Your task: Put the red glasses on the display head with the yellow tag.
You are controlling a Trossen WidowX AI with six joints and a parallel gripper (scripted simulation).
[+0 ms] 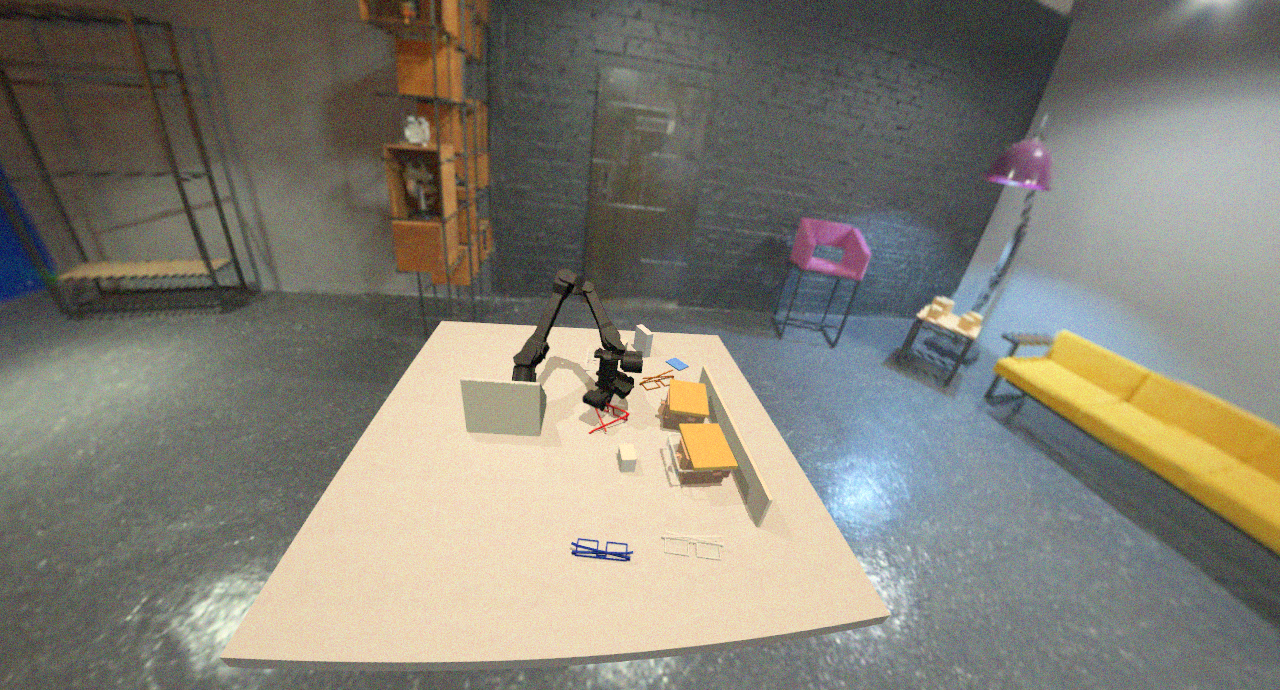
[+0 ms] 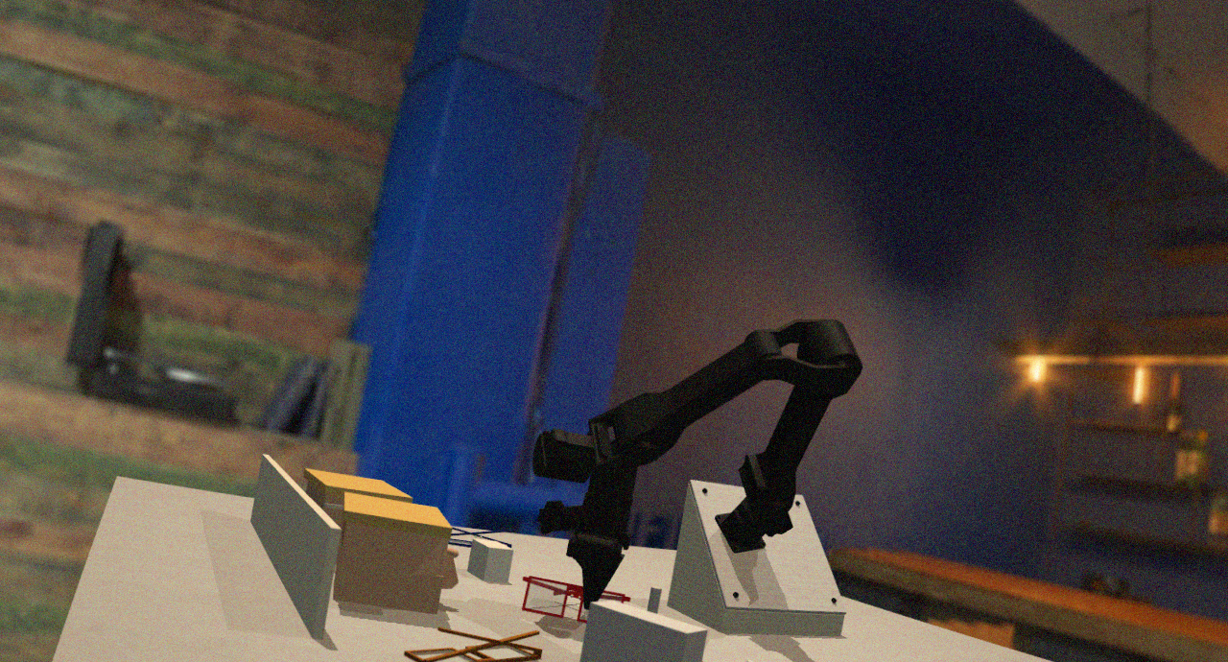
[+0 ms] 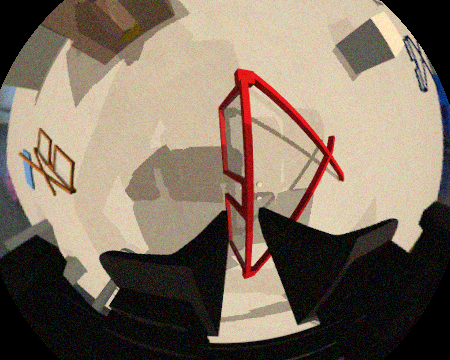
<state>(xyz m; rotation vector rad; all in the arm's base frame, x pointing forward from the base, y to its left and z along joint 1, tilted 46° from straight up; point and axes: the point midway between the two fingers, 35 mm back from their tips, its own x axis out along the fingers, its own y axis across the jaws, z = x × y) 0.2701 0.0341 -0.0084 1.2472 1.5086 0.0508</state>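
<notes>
The red glasses lies 5 cm to the right of my gripper tip. From my gripper tip the other things lie so: long grey wall (35 cm ahead, 19 cm to the right, 4 cm above); then blue tag (36 cm ahead, 28 cm to the left, 2 cm below).
</notes>
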